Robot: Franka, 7 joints.
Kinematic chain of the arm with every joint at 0, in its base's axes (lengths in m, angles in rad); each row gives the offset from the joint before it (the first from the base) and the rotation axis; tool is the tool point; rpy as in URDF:
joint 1: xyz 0 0 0.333 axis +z
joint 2: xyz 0 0 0 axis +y
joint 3: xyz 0 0 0.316 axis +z
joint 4: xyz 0.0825 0 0 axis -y
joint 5: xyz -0.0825 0 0.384 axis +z
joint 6: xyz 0 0 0 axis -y
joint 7: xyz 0.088 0 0 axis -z
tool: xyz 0 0 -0.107 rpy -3.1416 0 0
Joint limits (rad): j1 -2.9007..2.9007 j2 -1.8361..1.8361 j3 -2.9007..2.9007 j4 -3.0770..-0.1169 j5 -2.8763..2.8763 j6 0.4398..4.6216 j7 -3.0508..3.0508
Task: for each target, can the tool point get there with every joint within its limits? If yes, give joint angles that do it. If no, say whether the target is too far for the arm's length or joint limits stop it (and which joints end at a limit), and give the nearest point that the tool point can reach.
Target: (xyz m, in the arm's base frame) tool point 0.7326 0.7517 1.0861
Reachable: no: too far | nearest point 0.4865 0.4992 0.8331 | short by 0.434 m
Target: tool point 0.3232 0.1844 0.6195
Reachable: yes | joints 1.4804 -0.5514 -0.6935 -2.5843 0.1714 4.2718 -0.9385
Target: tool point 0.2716 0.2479 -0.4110
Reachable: no: joint limits stop it (at a limit: joint 2) | nearest point 0.2656 0.2424 -0.3553 | short by 0.056 m
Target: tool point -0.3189 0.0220 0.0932
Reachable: yes | joints 1.3451 -0.9280 2.2627 -2.6125 -0.7391 2.1194 1.7894
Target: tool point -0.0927 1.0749 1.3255
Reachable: no: too far | nearest point -0.0542 0.6290 0.9138 | short by 0.608 m
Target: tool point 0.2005 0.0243 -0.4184
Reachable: no: joint limits stop it (at a limit: joint 2) | nearest point 0.2091 0.0253 -0.3558 | short by 0.063 m
